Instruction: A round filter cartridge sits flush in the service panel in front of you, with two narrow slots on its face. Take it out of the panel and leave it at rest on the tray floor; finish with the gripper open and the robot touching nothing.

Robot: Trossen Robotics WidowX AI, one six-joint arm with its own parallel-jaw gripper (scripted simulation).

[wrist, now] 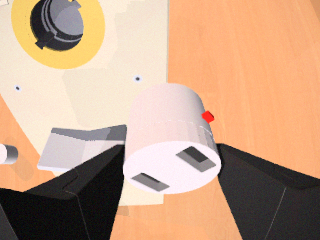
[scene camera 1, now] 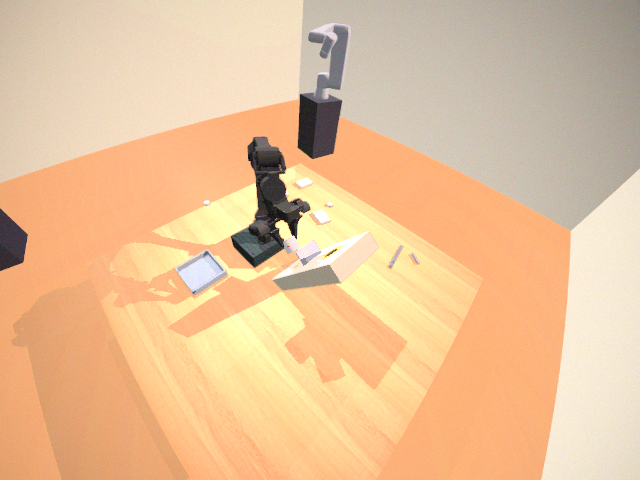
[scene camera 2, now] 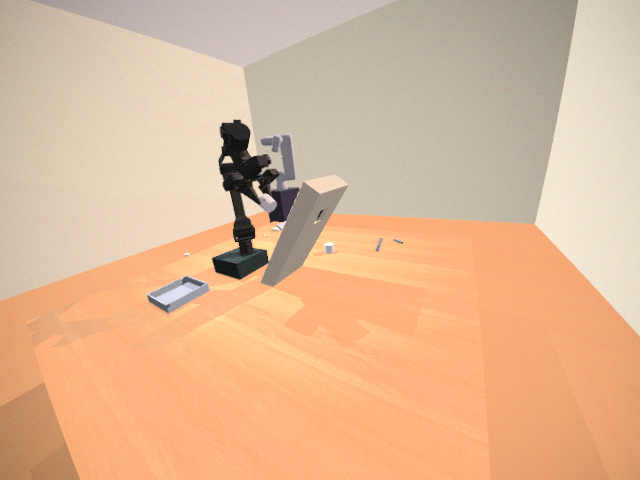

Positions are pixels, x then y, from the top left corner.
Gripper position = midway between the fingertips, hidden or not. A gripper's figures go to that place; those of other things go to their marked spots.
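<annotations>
A cream service panel [wrist: 82,72] sits 18 cm from the lens. The marked spots on the cream service panel and a round filter cartridge [wrist: 169,149] are 13 cm apart. The gripper [wrist: 170,152] is 10 cm from the lens, while the round filter cartridge is 8 cm from the lens.
</annotations>
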